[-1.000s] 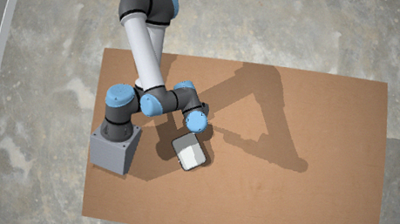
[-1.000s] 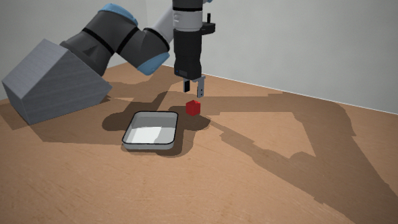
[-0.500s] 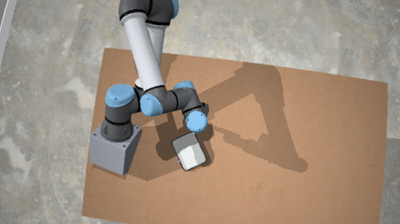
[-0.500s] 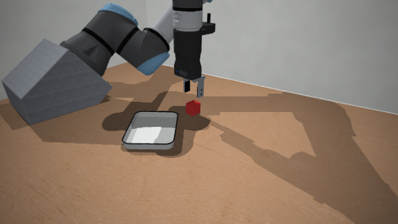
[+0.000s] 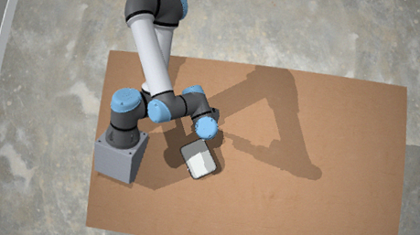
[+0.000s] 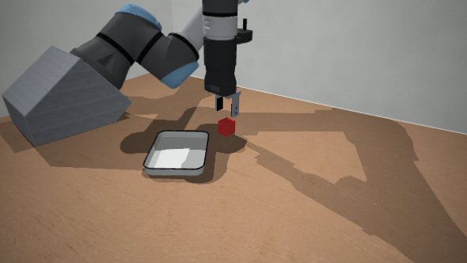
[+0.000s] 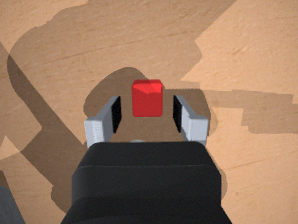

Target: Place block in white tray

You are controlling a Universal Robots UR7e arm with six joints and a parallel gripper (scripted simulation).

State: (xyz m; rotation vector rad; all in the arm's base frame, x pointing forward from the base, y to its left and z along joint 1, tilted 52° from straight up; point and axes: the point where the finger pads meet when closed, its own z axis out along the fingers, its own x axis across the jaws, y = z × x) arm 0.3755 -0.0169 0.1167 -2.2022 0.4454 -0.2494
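Right now the red block is 6 cm below my hand. From my hand the other things lie so: white tray: 4 cm behind, 15 cm to the right, 6 cm below.
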